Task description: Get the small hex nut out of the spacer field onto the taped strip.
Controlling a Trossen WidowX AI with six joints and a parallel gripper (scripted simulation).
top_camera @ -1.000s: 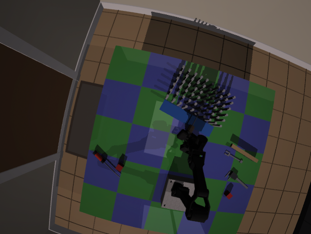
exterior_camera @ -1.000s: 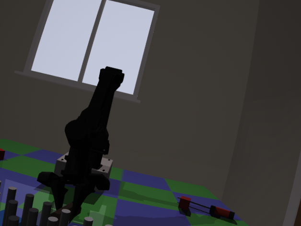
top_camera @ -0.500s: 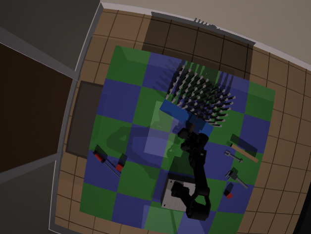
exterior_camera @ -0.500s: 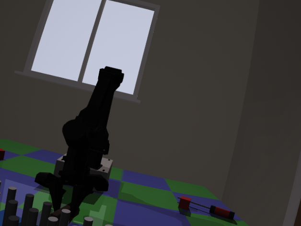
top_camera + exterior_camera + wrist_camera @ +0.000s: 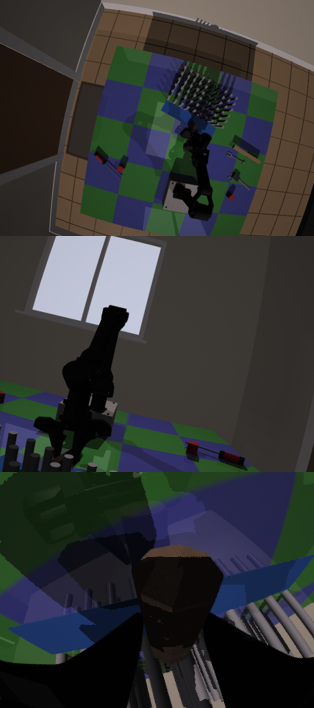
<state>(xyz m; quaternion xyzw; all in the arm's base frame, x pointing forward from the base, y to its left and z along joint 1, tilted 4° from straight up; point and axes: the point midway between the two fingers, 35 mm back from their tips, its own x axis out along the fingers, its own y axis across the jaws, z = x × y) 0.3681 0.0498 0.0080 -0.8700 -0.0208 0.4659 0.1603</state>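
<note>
My gripper tip is 60 mm short of the blue taped strip, 40 mm above it and 30 mm to the right of it.
</note>
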